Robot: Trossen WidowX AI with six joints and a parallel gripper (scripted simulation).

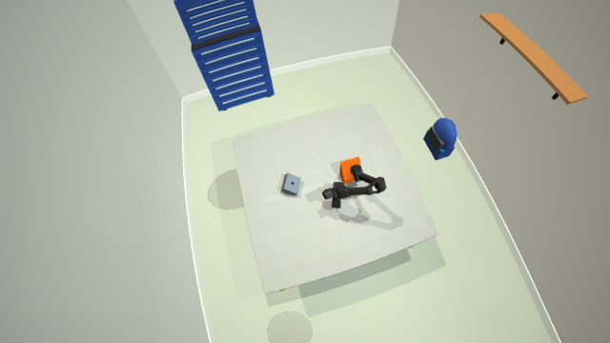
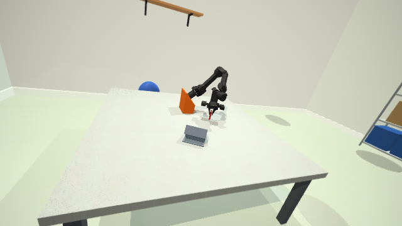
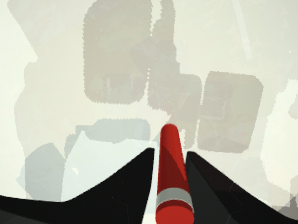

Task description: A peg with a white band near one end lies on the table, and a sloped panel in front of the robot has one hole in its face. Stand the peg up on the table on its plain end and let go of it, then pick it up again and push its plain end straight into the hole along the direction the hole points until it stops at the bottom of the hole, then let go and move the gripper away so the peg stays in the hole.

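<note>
Right now my gripper tip is 28 cm short of the grey sloped panel and 20 cm to the left of it. Also, from my gripper tip: red peg 2 cm above.
</note>
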